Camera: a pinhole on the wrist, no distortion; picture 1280 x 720 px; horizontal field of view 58.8 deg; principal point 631.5 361.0 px. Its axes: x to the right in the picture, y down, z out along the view. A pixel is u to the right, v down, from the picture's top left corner.
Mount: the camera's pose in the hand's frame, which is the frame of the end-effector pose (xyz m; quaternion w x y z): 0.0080 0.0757 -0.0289 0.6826 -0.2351 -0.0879 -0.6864
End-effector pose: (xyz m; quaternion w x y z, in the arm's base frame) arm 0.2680 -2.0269 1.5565 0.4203 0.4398 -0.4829 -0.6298
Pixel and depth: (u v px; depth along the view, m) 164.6 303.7 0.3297
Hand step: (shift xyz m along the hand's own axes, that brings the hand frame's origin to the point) 0.0528 0.3436 0.2026
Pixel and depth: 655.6 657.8 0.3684
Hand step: 0.1772 0.2263 0.2773
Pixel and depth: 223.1 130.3 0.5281
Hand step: 0.0021 0.4846 0.3701
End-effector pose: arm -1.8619 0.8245 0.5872 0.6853 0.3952 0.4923 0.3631
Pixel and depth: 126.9 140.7 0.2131
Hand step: 0.0068 0.2568 0.1237
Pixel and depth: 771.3 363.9 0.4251
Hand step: 0.0975 0.2165 0.3656
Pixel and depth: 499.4 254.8 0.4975
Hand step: 0.0609 0.3497 0.3896
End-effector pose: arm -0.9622 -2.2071 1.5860 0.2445 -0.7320 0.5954 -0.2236
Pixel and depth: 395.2 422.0 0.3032
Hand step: 0.0827 0.2652 0.2049
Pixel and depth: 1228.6 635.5 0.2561
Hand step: 0.1262 0.0649 0.2421
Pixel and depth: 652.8 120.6 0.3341
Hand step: 0.0068 0.2214 0.2800
